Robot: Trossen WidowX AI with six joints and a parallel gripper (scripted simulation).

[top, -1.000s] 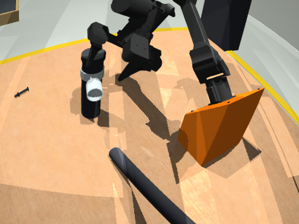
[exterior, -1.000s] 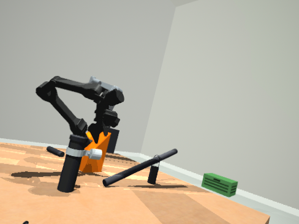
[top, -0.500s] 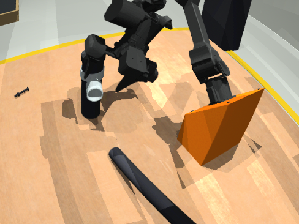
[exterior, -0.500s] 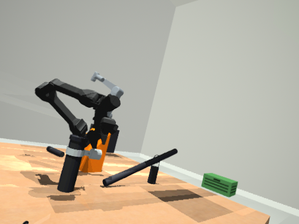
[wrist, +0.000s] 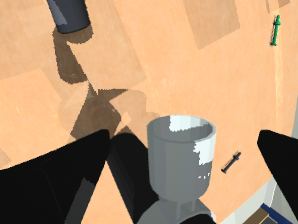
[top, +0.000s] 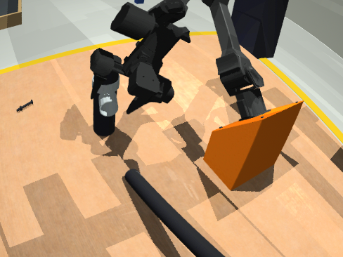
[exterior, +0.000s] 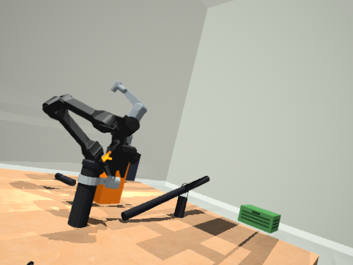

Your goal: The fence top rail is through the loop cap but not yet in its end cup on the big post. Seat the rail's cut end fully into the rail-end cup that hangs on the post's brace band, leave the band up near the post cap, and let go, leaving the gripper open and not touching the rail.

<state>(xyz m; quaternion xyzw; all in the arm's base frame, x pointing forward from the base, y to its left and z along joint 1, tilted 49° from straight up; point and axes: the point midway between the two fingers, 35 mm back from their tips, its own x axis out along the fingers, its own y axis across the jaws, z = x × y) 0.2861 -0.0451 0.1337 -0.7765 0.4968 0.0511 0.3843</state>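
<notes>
Now: gripper tip 30 mm to the left of the rail-end cup and 10 mm past it. The rest, counted from my gripper tip: black bolt (280 mm to the right, 180 mm ahead, 140 mm below); then short dark cylinder (560 mm behind, 130 mm below, 100 mm to the left).
</notes>
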